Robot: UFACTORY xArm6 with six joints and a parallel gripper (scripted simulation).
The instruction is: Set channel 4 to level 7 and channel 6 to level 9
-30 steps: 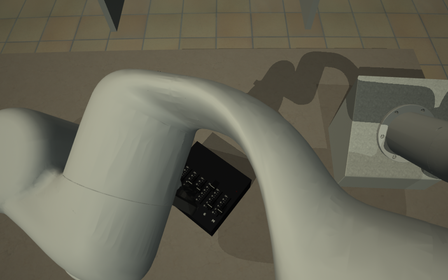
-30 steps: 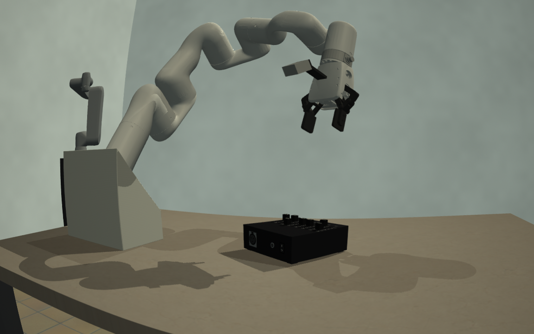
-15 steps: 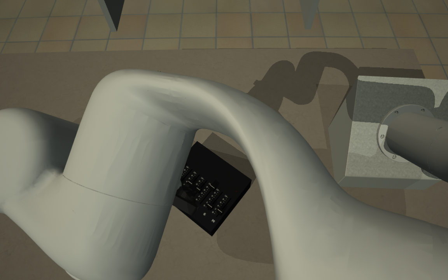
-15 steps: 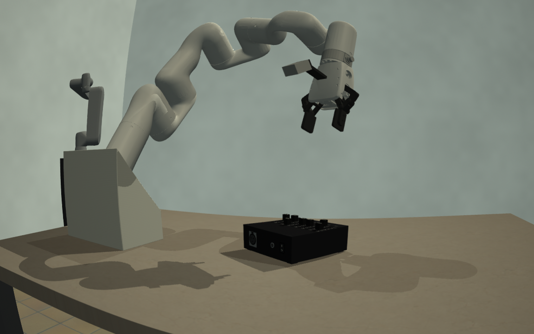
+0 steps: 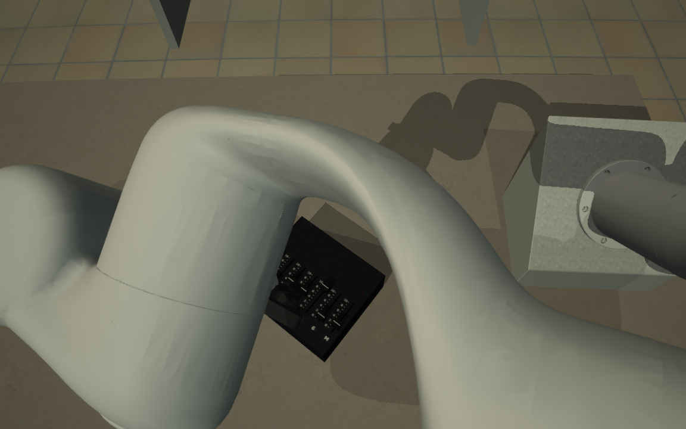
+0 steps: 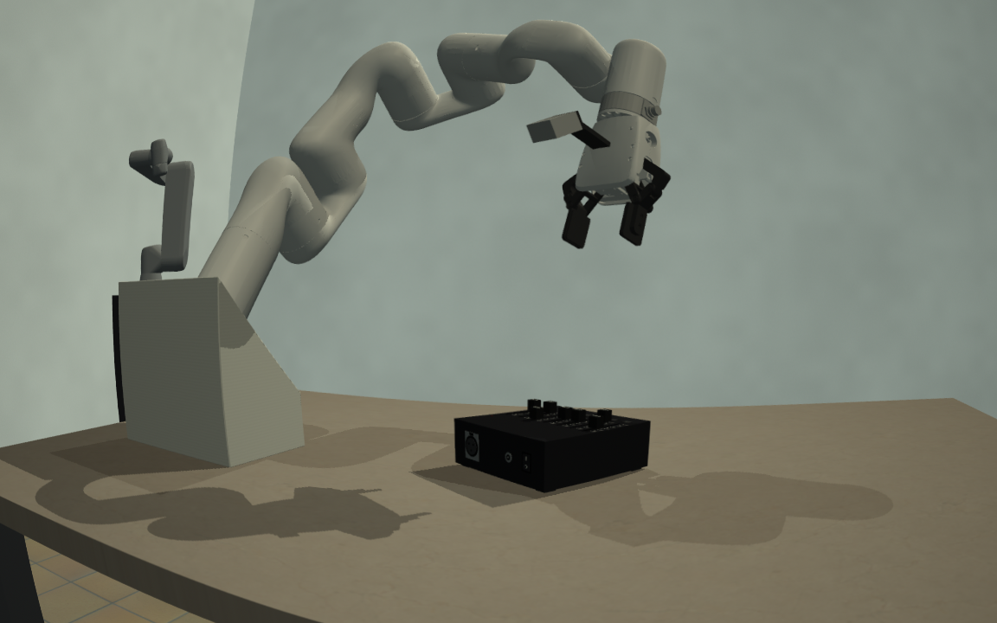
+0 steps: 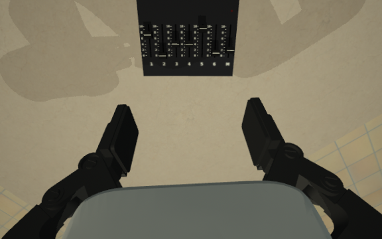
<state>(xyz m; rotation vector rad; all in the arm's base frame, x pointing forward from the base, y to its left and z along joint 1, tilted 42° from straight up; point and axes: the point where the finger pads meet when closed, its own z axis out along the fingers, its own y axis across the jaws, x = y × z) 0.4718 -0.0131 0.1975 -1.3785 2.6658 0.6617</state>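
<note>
Now: hand 190 mm above the channel 4 cap, 40 mm to the left of it and 30 mm past it. Also, from my hand: channel 2 cap 190 mm below, 60 mm to the right, 10 mm ahead; then channel 3 cap 190 mm below, 60 mm to the right, 20 mm behind; then channel 6 cap 190 mm below, 60 mm behind.
</note>
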